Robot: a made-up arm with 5 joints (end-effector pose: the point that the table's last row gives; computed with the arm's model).
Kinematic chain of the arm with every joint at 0, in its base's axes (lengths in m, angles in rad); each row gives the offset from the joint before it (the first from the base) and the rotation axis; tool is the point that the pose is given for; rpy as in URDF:
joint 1: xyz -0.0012 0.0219 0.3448 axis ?
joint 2: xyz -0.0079 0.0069 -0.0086 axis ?
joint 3: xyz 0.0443 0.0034 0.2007 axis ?
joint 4: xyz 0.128 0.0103 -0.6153 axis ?
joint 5: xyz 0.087 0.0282 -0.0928 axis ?
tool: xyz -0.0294 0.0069 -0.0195 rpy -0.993 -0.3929 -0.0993
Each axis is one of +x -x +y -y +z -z.
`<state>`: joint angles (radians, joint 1 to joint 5).
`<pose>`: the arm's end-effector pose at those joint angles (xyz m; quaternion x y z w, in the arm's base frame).
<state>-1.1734 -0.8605 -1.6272 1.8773 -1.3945</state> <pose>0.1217 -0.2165 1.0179 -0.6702 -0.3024 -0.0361 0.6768</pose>
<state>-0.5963 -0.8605 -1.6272 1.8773 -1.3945</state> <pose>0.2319 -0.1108 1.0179 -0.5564 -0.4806 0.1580 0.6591</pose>
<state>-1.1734 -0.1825 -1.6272 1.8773 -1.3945</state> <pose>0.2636 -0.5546 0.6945 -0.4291 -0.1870 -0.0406 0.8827</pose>
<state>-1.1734 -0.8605 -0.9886 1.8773 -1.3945</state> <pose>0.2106 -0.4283 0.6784 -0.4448 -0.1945 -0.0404 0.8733</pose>
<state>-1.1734 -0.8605 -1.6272 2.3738 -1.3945</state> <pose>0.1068 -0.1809 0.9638 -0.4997 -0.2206 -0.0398 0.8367</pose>
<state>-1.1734 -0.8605 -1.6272 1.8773 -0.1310</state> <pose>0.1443 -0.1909 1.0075 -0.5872 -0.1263 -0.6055 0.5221</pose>
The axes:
joint 1: +z
joint 2: +y
joint 3: +y
joint 4: +y
joint 5: -z

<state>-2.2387 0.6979 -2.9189 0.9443 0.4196</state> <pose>-0.3777 -0.5637 0.9636 0.5601 0.0353 0.7982 0.2188</pose>
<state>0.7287 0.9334 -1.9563 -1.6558 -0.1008</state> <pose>0.5387 0.5745 0.3348 0.2970 -0.8273 -0.4337 0.1980</pose>
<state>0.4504 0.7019 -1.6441 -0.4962 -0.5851</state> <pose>0.7451 0.4253 0.2459 -0.2042 -0.8429 -0.0754 0.4921</pose>
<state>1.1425 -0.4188 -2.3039 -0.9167 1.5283</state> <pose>-0.0936 0.0083 1.2062 0.9599 -0.0524 -0.1738 0.2136</pose>
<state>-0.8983 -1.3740 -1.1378 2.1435 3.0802</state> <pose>0.1652 -0.1169 0.9288 -0.2073 -0.4356 0.7796 0.3994</pose>
